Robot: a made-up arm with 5 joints.
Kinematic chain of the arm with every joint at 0, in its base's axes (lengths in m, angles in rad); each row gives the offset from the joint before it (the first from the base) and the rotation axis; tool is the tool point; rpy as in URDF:
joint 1: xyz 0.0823 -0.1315 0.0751 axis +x
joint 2: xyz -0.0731 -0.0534 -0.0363 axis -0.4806 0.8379 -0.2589
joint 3: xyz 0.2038 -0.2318 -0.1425 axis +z
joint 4: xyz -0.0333 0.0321 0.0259 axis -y
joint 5: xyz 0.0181 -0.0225 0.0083 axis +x
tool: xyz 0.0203 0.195 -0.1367 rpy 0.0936 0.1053 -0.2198
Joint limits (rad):
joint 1: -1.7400..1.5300
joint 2: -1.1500..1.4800
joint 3: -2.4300..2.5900
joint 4: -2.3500..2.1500
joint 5: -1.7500..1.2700
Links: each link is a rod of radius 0.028 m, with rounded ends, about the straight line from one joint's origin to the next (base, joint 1, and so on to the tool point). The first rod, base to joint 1, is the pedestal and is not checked.
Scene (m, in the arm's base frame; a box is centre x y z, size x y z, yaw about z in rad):
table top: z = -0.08
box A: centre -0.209 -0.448 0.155 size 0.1 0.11 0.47 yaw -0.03
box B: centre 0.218 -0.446 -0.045 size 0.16 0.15 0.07 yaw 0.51
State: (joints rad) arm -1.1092 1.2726 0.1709 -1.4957 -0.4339
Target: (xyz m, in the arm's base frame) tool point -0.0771 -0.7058 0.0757
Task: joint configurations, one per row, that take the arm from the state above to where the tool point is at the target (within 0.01 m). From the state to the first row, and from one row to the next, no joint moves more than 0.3 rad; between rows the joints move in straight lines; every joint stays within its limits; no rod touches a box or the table.
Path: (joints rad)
1: -0.9834 1.2950 0.2899 -1.6718 -0.6725
2: -0.8576 1.3174 0.4089 -1.8480 -0.9111
3: -0.7318 1.3397 0.5280 -2.0241 -1.1497
4: -0.6081 1.1962 0.6426 -1.7768 -1.1659
5: -0.4843 1.0526 0.7571 -1.5294 -1.1820
6: -0.3606 0.9090 0.8717 -1.2820 -1.1981
7: -0.2369 0.7654 0.9863 -1.0347 -1.2142

